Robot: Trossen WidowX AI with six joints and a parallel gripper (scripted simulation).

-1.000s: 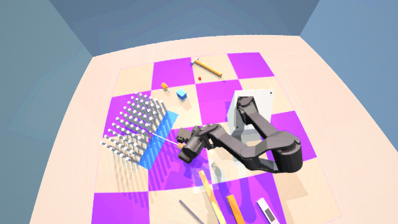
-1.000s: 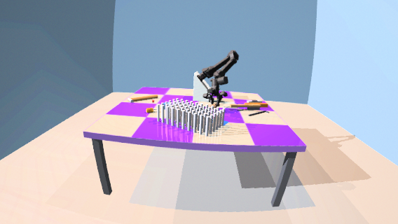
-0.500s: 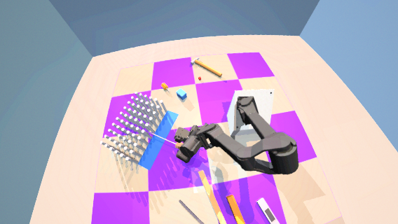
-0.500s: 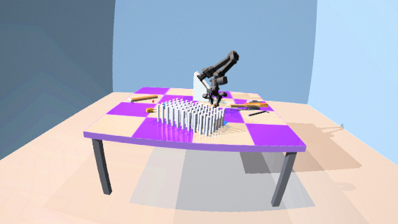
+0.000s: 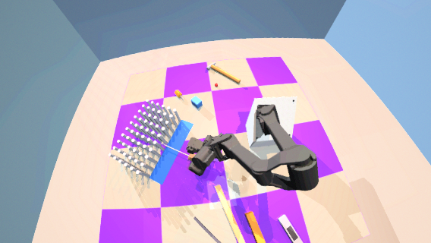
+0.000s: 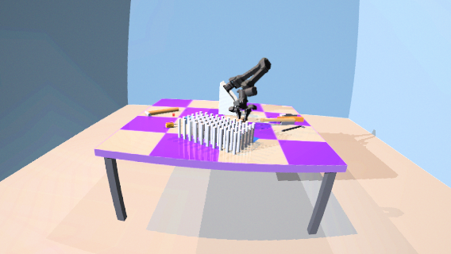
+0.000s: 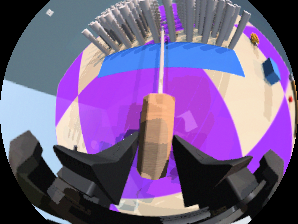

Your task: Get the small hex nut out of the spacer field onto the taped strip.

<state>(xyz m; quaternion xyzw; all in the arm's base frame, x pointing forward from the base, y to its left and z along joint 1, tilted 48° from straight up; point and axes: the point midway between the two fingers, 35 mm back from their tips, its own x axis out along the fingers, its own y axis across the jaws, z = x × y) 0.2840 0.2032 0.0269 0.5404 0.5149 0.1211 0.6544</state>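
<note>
Right now the blue taped strip is 15 cm ahead of my gripper tip, 6 cm to the right of it and 4 cm below it. The rest, counted from my gripper tip: hook tool 10 cm ahead, 4 cm to the right, 1 cm below; blue cube 35 cm to the right, 2 cm below, 2 cm ahead; bar 35 cm to the left, 26 cm behind, 2 cm below.
</note>
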